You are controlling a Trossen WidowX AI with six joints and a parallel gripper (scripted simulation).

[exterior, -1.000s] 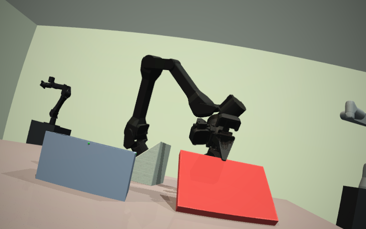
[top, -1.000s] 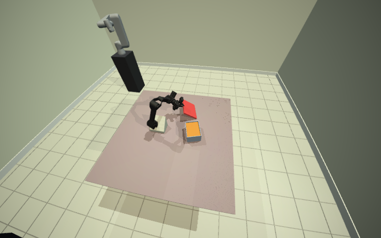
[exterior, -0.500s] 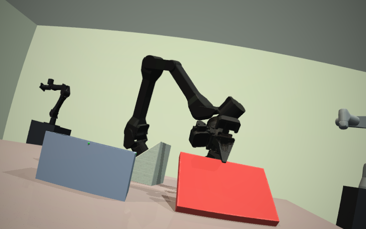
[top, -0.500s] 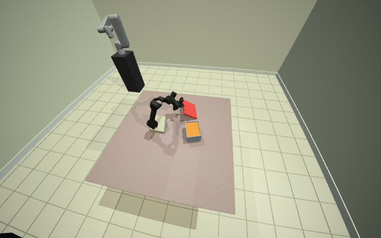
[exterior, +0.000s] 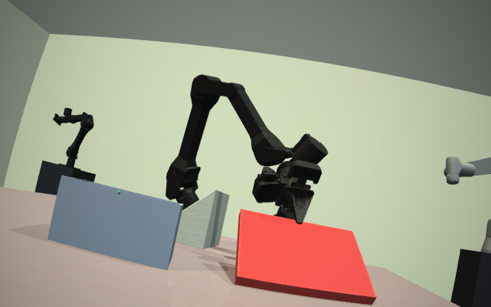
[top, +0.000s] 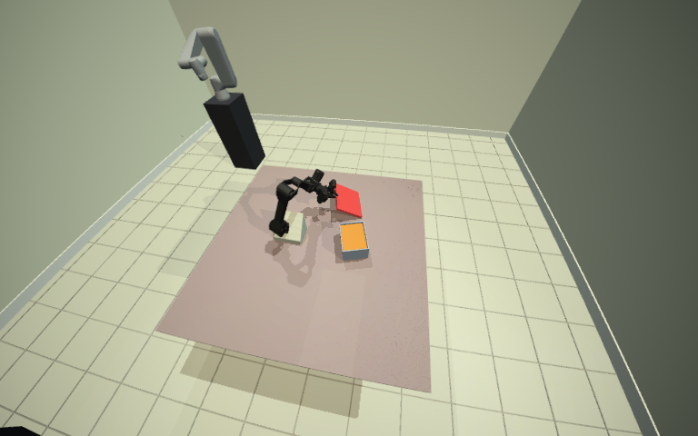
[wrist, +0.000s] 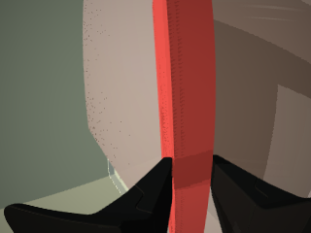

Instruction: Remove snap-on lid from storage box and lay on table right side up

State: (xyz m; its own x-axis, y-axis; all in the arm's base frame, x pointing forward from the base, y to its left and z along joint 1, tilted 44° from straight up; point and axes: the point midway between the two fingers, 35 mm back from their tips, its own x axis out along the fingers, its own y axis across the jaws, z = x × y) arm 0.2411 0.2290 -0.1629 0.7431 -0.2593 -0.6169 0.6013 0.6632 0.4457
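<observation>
My gripper tip is now 7 cm short of the red lid, 2 cm to the right of it and 4 cm above it. Round my gripper tip: storage box: 16 cm ahead, 28 cm to the right, 5 cm below.
</observation>
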